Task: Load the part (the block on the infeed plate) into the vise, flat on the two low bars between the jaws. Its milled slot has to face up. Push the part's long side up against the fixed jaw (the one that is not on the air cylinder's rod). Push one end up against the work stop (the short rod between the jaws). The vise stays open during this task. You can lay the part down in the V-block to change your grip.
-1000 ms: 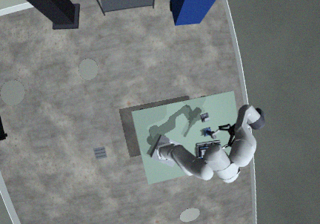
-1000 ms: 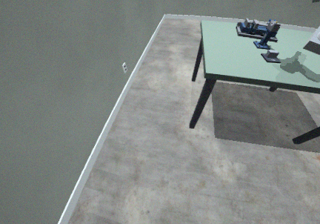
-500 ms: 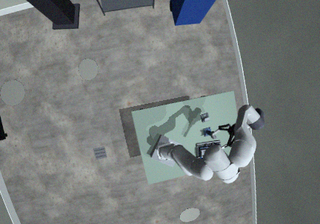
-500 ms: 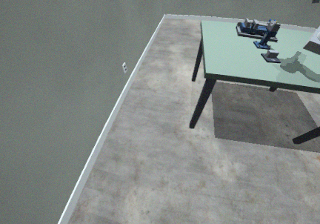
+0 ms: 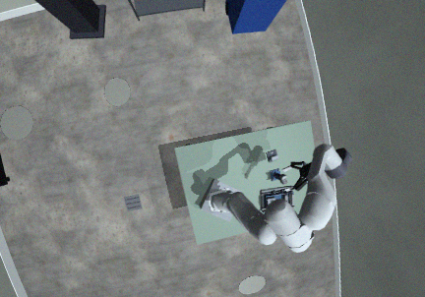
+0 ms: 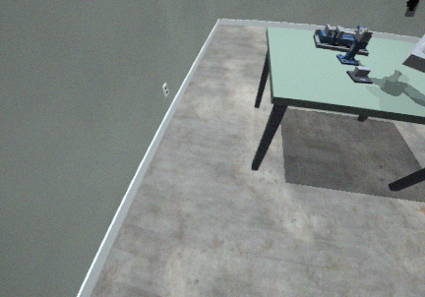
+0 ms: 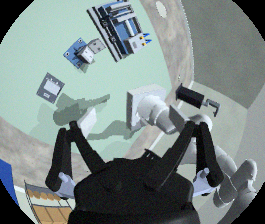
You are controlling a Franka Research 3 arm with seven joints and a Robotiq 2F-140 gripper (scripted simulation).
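The part lies 7 cm ahead of my hand, 9 cm to the left of it and 29 cm below it. The rest, counted from my hand: vise (12 cm ahead, 27 cm to the right, 27 cm below).
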